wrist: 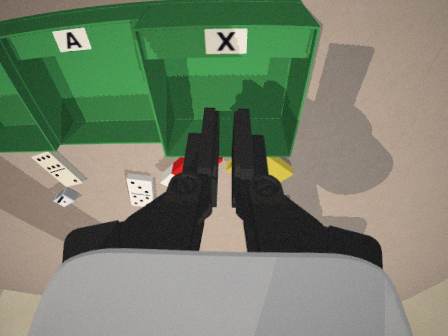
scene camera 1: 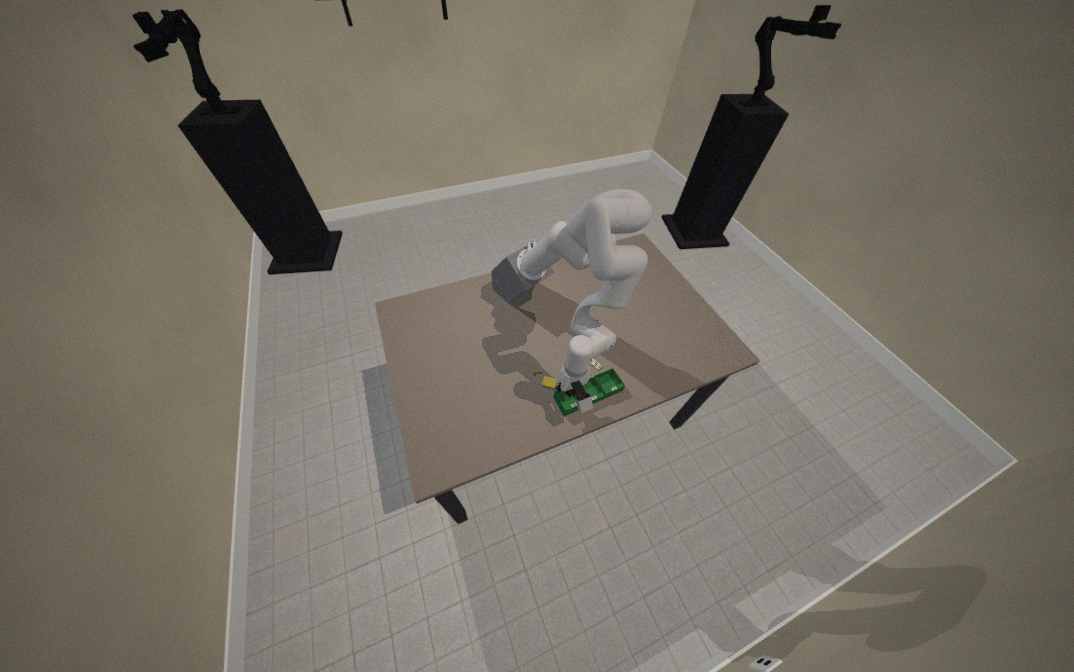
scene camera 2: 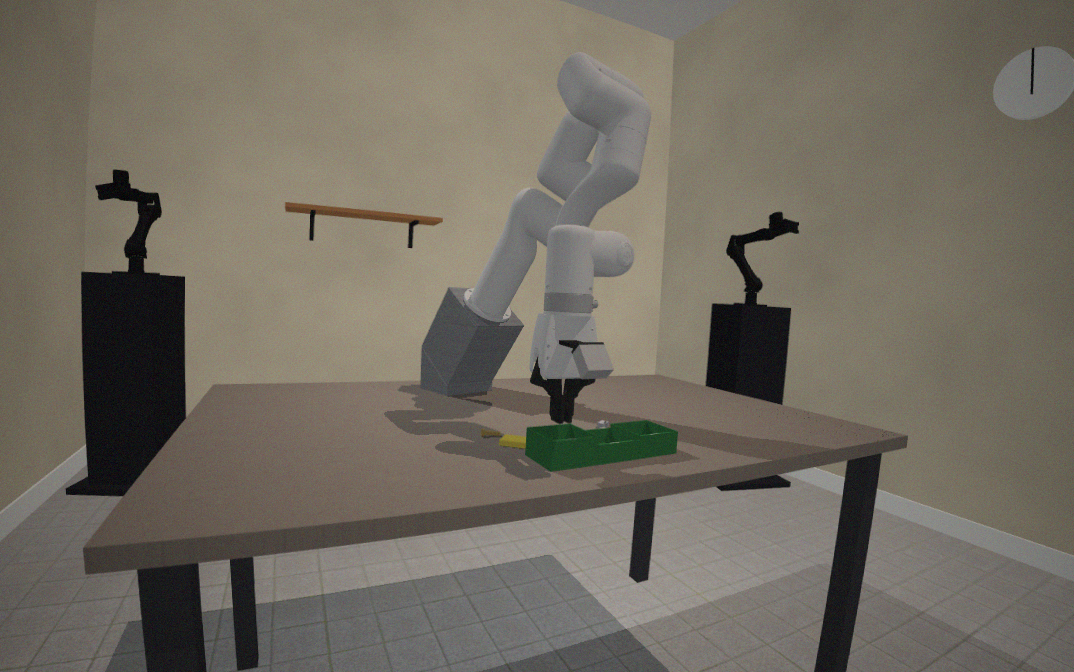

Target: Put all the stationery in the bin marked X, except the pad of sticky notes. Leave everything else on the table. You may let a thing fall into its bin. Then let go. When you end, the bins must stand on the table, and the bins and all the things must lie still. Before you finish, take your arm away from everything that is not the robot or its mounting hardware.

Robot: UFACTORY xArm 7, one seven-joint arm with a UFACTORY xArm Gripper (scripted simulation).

Labels:
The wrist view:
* gripper: 226, 130
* green bin row: 91, 98
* white domino: 140, 187
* white domino: 53, 162
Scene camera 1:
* green bin row: 603, 385
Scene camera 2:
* gripper: 561, 421
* green bin row: 651, 440

